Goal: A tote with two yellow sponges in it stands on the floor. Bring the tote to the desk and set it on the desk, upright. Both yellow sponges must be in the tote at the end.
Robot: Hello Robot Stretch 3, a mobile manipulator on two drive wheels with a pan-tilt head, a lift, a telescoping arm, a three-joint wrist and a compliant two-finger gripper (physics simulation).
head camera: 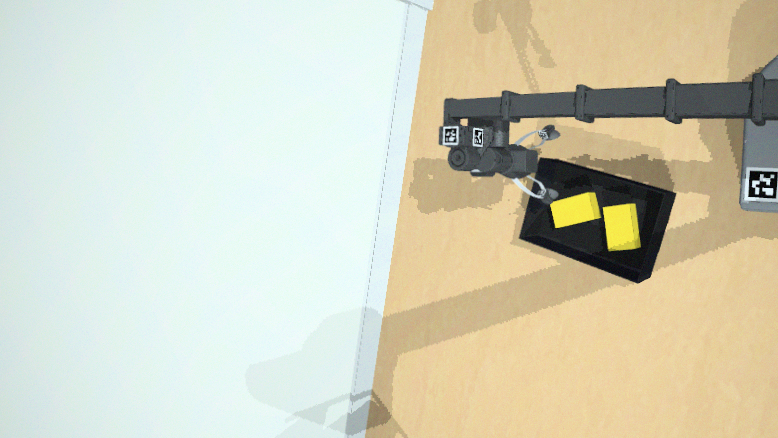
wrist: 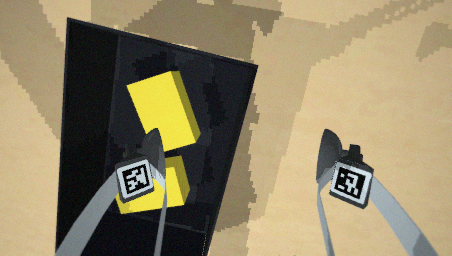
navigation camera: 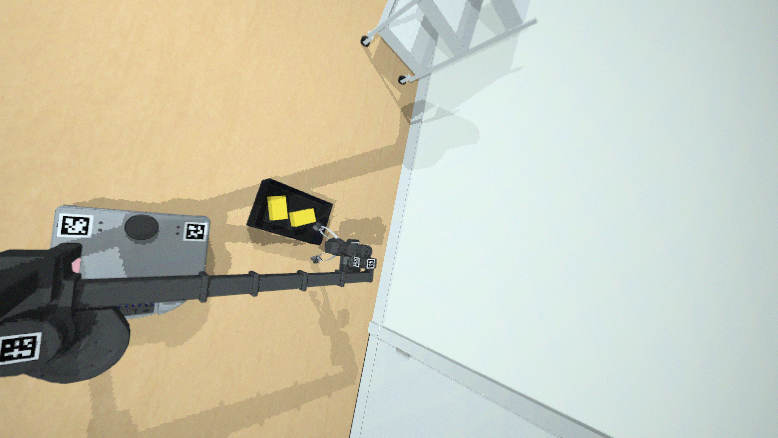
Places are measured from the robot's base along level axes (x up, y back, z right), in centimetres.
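Pixels of known places: gripper, fingertip midpoint: (head camera: 553, 165) (navigation camera: 314, 242); robot's base, origin of the base link: (navigation camera: 142, 225).
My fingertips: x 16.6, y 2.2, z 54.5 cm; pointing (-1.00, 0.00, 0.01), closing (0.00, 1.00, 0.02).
Ahead of a thing's pixels: the offset from my fingertips to its middle. "spot": to the spot under its first point. Level surfaces: height alone.
The black tote @[spot: dy -13.3, dx -13.0, dz -20.7 cm] (head camera: 661, 231) (navigation camera: 255, 207) (wrist: 85, 125) stands upright on the wooden floor @[dx -16.5 cm] (head camera: 462, 380). One yellow sponge @[dy -10.2, dx -14.0, dz +0.1 cm] (head camera: 574, 210) (navigation camera: 302, 217) (wrist: 175, 182) lies in it near my gripper, partly behind a finger in the wrist view. The other yellow sponge @[dy -13.2, dx -14.0, dz -11.5 cm] (head camera: 621, 227) (navigation camera: 277, 208) (wrist: 162, 111) lies in it farther from my gripper. My gripper (head camera: 549, 163) (navigation camera: 316, 242) (wrist: 239, 146) is open and empty. In the wrist view its left finger overlaps the tote's inside and its right finger is over floor outside. The finger height above the rim is unclear. I cannot make out the desk.
A large pale wall (head camera: 163, 163) (navigation camera: 598, 163) stands close beyond the wrist. My arm (head camera: 626, 103) (navigation camera: 234, 285) reaches out from the side of my grey base (head camera: 759, 144) (navigation camera: 130, 250). A light frame with black casters @[spot: dy -96.8, dx -12.4, dz +52.6 cm] (navigation camera: 402, 79) stands at the top of the navigation view.
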